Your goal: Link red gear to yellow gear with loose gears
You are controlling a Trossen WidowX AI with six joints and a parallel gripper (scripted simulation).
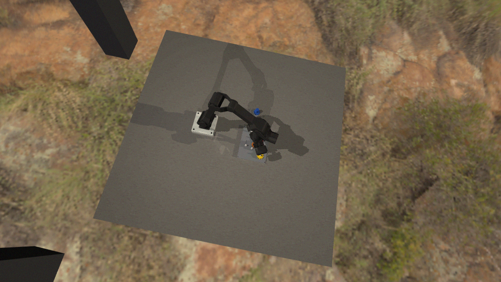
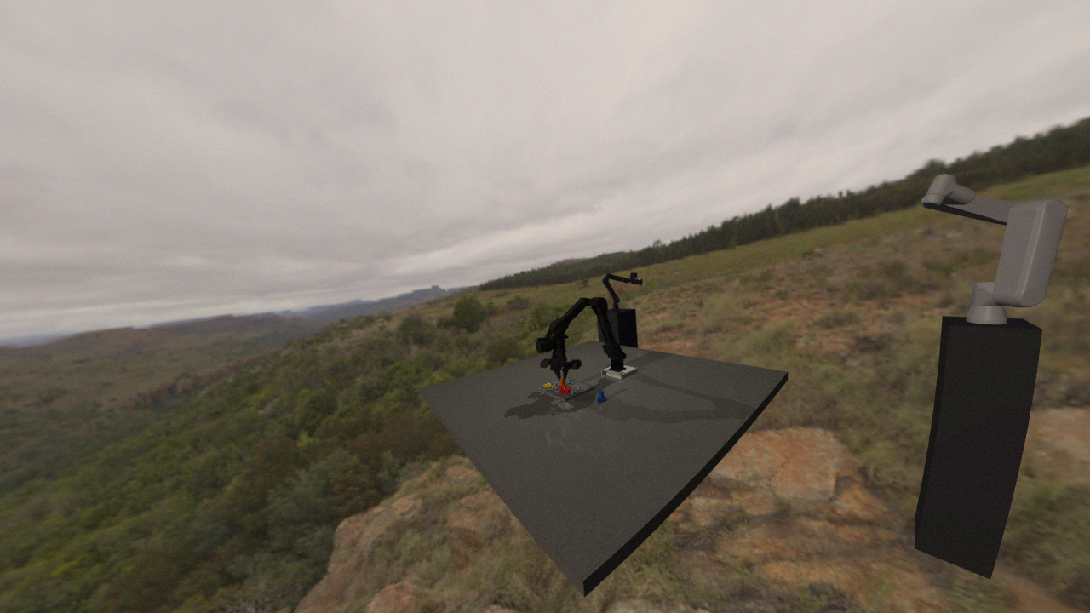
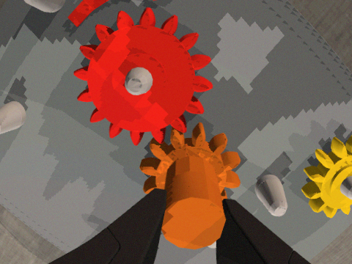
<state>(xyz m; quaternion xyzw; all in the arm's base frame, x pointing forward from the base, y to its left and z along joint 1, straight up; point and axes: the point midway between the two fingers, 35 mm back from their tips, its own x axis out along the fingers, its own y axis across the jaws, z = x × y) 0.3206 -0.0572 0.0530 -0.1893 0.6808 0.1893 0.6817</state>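
Right now my gripper tip is 10 mm above the orange gear. Round my gripper tip: grey board: 40 mm below, 10 mm to the left; red gear: 40 mm to the left, 20 mm below, 20 mm ahead; yellow gear: 60 mm to the right, 40 mm ahead, 20 mm below.
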